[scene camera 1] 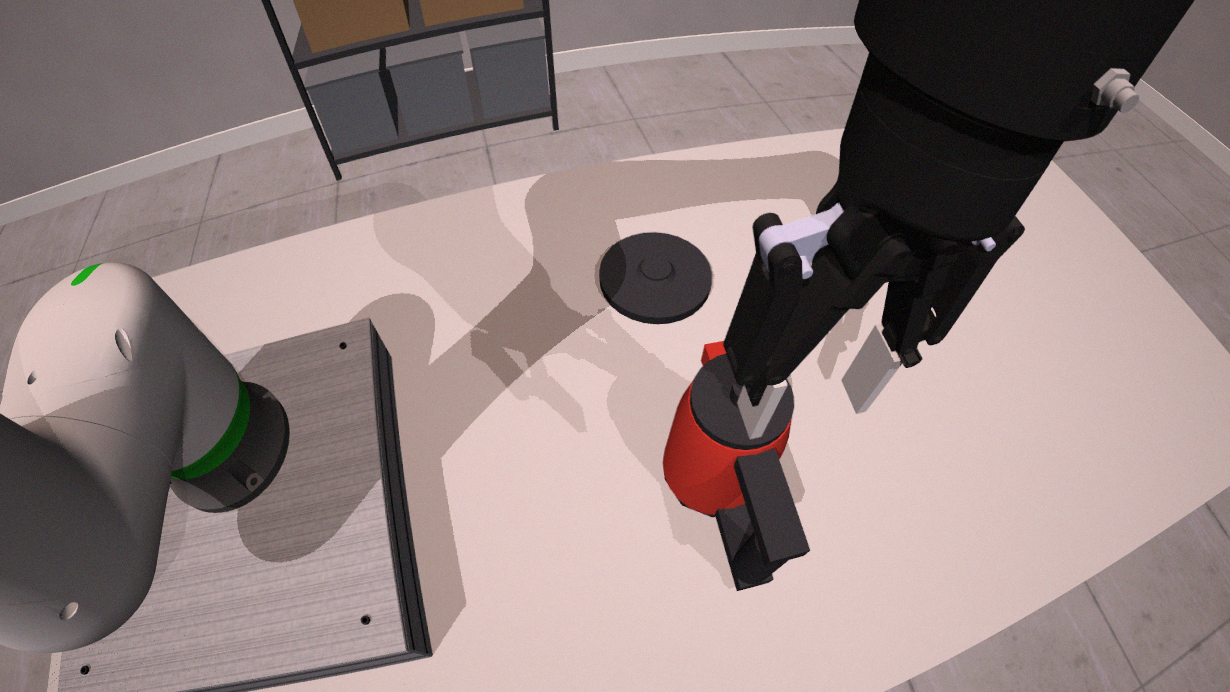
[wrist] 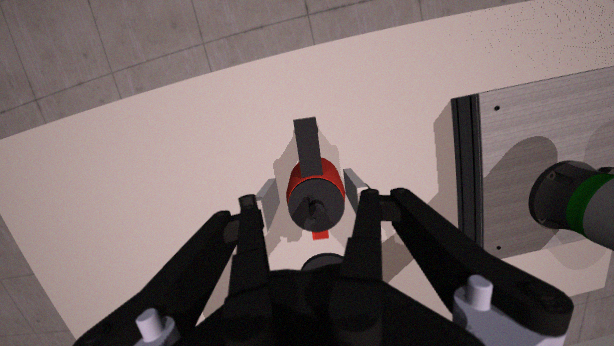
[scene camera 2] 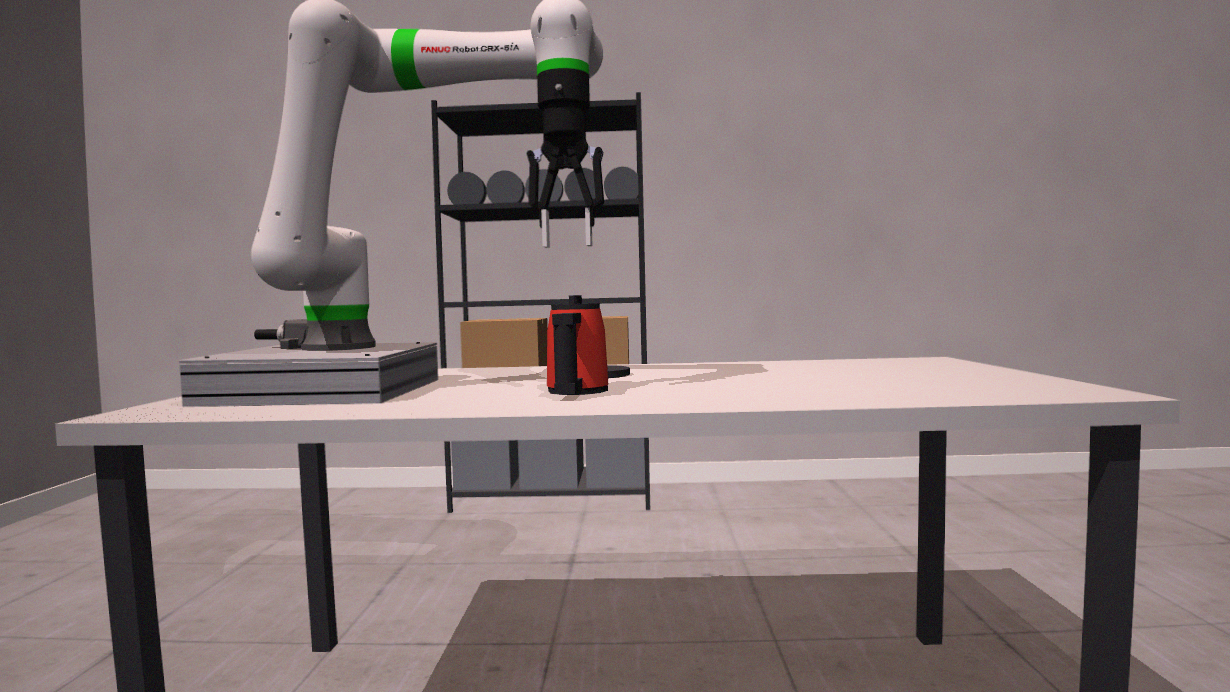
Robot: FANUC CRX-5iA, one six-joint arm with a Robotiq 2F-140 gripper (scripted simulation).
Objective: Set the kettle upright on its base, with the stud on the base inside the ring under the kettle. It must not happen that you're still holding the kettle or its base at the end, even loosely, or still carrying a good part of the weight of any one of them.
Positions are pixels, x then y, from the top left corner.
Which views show my gripper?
Scene camera 1, the wrist view and scene camera 2: all of them.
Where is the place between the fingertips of my gripper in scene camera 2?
567, 246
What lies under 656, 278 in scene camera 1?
A round black base.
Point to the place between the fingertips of my gripper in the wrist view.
310, 186
